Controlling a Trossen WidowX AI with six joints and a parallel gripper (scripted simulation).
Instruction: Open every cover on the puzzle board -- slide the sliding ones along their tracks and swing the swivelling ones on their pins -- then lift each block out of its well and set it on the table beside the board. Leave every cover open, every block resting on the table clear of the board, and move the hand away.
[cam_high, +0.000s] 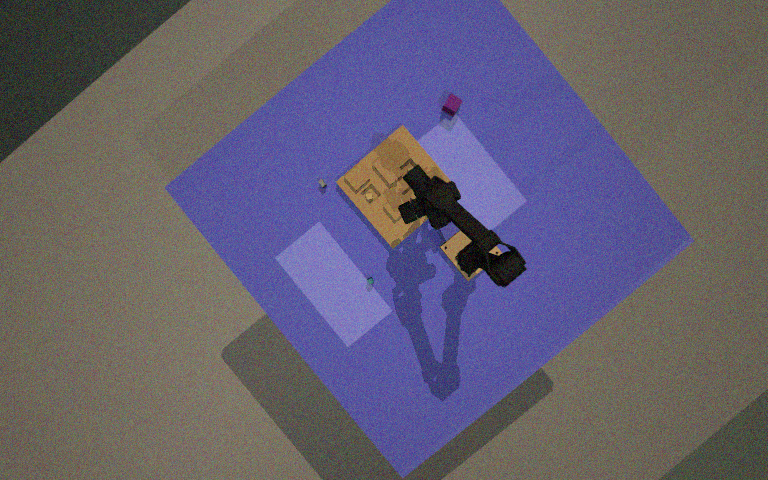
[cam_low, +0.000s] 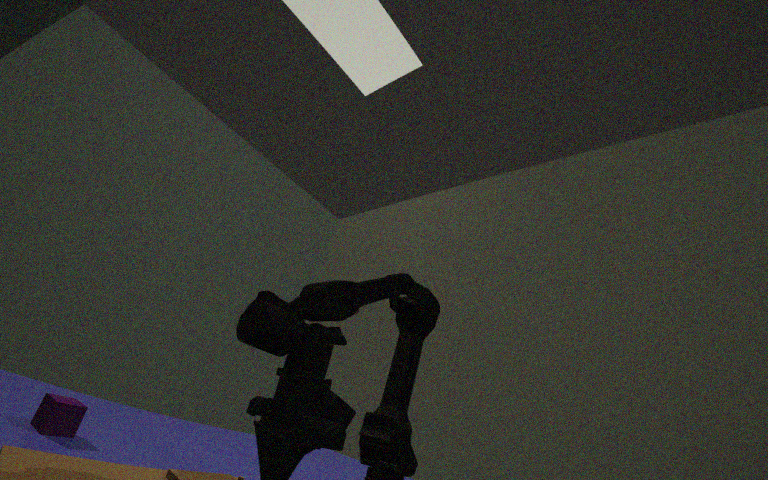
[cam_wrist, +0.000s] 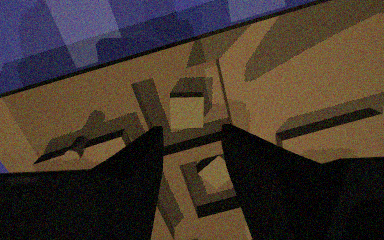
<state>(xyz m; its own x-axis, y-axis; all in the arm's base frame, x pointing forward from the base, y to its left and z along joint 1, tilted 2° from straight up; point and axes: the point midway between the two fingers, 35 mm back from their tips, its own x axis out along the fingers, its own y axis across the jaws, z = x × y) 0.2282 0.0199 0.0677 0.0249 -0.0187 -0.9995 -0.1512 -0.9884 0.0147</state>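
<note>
The small green block lies 11 cm behind my gripper tip, 29 cm to the left of it and 3 cm below it. Also, from my gripper tip: small grey block: 26 cm ahead, 24 cm to the left, 4 cm below; magenta block: 23 cm ahead, 26 cm to the right, 2 cm below.
</note>
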